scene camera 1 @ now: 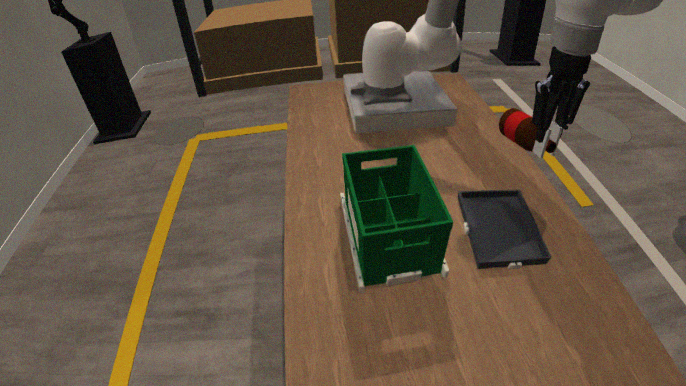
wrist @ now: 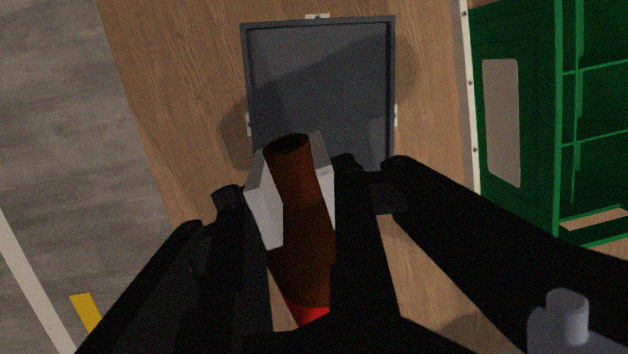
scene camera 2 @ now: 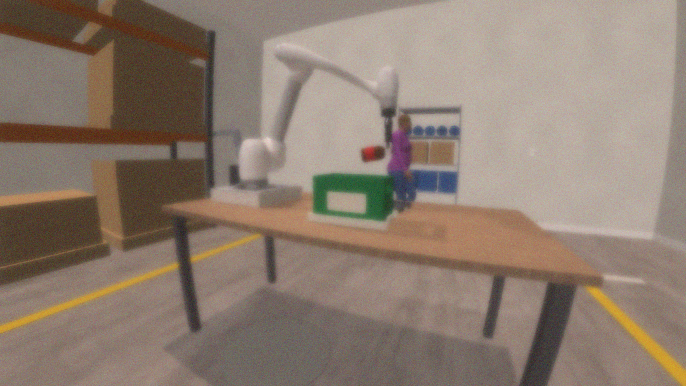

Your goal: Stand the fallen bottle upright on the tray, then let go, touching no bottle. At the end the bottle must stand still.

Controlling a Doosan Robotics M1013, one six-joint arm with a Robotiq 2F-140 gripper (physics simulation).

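Places are measured from the arm's base along level axes (x ahead, y right, z down), in metres.
Where they show: gripper, fingertip midpoint: [scene camera 1: 543,153] [wrist: 295,161] [scene camera 2: 388,156]; arm's base, origin of the base link: [scene camera 1: 383,92] [scene camera 2: 254,188].
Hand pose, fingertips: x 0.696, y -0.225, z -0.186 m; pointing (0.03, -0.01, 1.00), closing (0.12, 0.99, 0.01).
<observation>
Things, the pixels of their top centre, and the offset from my fingertips. "spot": a spot on its surface instead. Level surfaces: height alone.
- brown bottle with a red label, middle of its top: [wrist: 328,284] [scene camera 1: 534,119] [scene camera 2: 377,145] dx -0.057, dy +0.007, dz -0.052 m
- dark tray, surface spot: [wrist: 325,65] spot: dx +0.052, dy +0.051, dz +0.253 m
- green crate with compartments, middle of its top: [scene camera 1: 392,184] [scene camera 2: 355,175] dx -0.044, dy +0.336, dz +0.083 m
- wooden table, its level: dz +0.258 m
The brown bottle with a red label [scene camera 1: 518,127] [scene camera 2: 372,153] [wrist: 306,240] is in the air, lying nearly on its side, its base toward the robot's base and slightly raised in scene camera 1. My gripper [scene camera 1: 548,142] [wrist: 295,161] is shut on the bottle's neck, and the open mouth sticks out between the light finger pads in the wrist view. In scene camera 2 the fingers [scene camera 2: 388,145] are blurred beside the neck. The dark tray [scene camera 1: 505,225] [wrist: 325,65] lies on the table, well below the bottle. The tray does not show in scene camera 2.
A green crate with compartments [scene camera 1: 405,255] [scene camera 2: 390,200] [wrist: 535,210] stands beside the tray on the wooden table [scene camera 1: 320,320] [scene camera 2: 480,245] [wrist: 175,100]. The robot's grey base block [scene camera 1: 405,120] [scene camera 2: 257,196] is at the table's far end. A person in purple [scene camera 2: 400,152] stands behind the table.
</observation>
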